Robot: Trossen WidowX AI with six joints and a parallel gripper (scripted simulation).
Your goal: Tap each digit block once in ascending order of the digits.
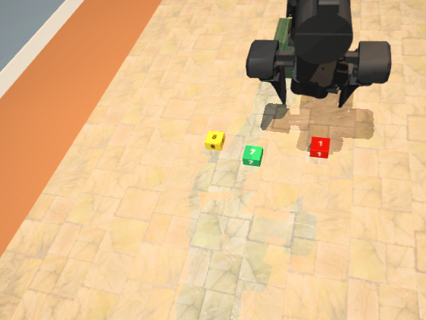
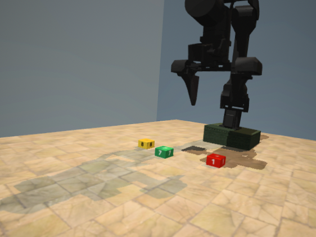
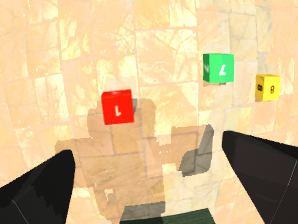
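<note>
Now: gripper tip 12 cm above the red block marked 1, 2 cm to the right of it and 1 cm past it. The rest, counted from my gripper tip: yellow block: 18 cm to the right, 12 cm below, 1 cm behind; then green block marked 7: 12 cm below, 10 cm to the right, 2 cm ahead.
</note>
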